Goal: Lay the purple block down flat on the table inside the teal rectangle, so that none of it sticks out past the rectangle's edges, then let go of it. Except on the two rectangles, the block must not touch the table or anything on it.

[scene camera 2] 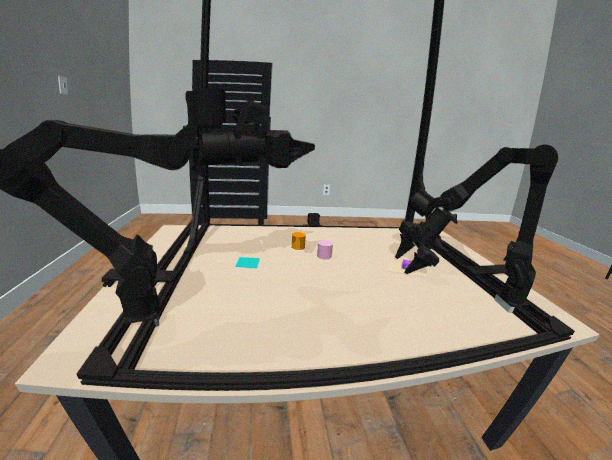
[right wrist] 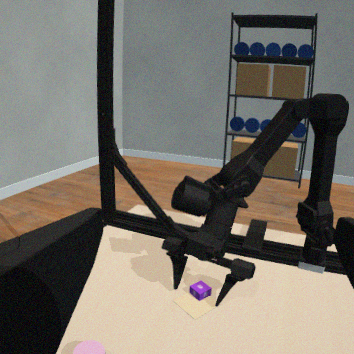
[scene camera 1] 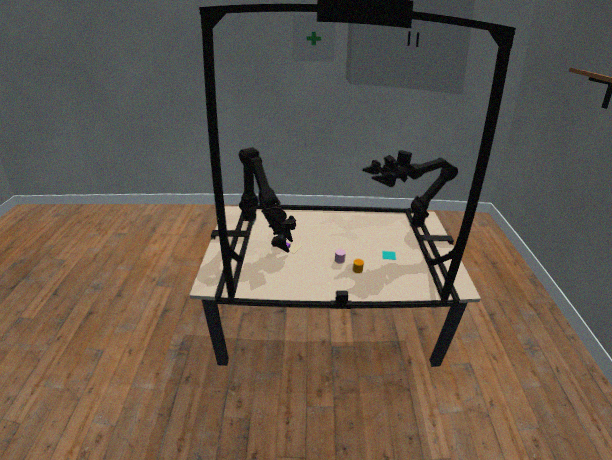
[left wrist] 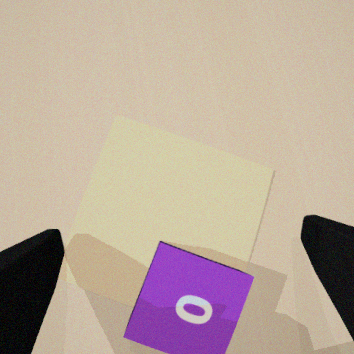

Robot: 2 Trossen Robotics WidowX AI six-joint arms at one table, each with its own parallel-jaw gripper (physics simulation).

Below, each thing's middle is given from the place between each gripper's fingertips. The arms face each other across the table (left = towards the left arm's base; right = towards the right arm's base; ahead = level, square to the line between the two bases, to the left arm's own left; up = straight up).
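Tan rectangle (left wrist: 148, 184): my left hand is 10 mm above it and 10 mm to the left of it. Purple block (left wrist: 184, 295): 20 mm to the left of my left hand.
Tan rectangle: 340 mm below my right hand, 330 mm to the left of it, 100 mm behind it. Purple block: 330 mm below my right hand, 360 mm to the left of it, 110 mm behind it.
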